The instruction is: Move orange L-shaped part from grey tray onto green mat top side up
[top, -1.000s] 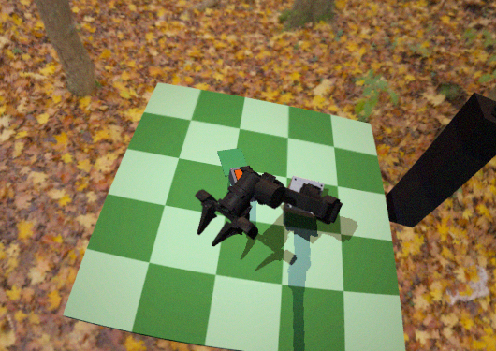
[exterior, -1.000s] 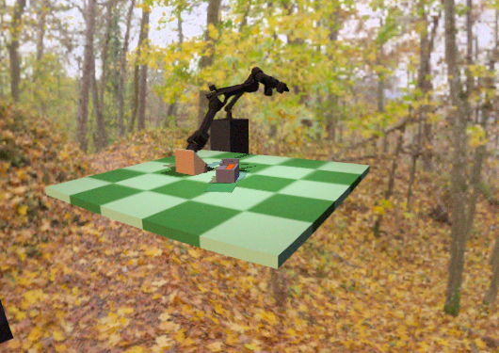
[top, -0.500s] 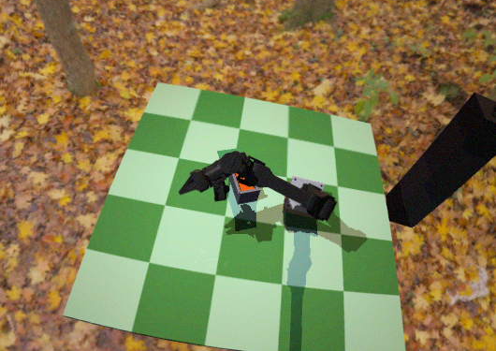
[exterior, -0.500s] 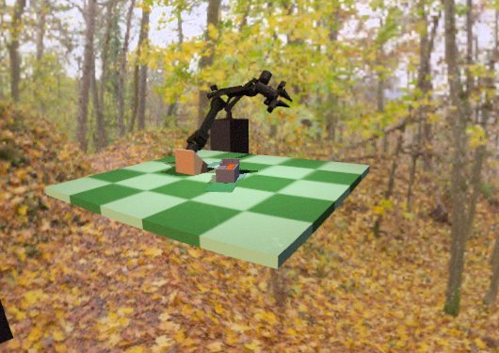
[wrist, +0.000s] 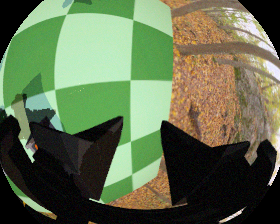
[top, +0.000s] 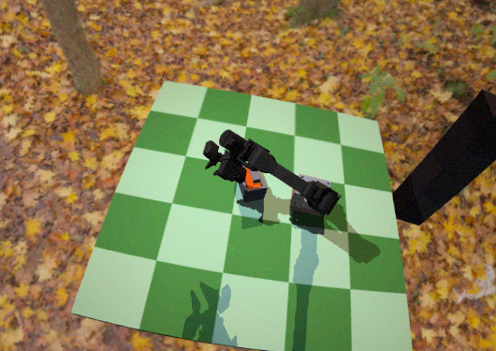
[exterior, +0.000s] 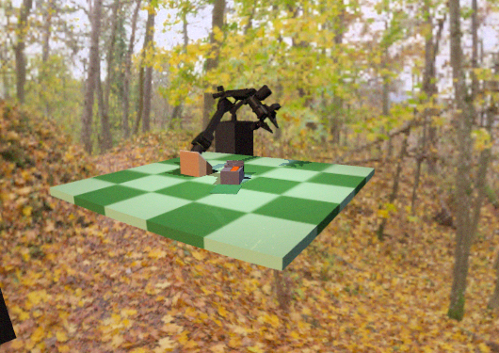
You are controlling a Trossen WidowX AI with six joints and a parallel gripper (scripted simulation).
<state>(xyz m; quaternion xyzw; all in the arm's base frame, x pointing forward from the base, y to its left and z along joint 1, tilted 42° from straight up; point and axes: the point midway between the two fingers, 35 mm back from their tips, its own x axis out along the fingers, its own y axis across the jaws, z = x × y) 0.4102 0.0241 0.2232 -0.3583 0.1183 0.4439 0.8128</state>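
My gripper tip is now 15 cm past the orange L-shaped part, 15 cm to the left of it and 20 cm above it. Round my gripper tip: green mat 6 cm behind, 28 cm to the right, 26 cm below.
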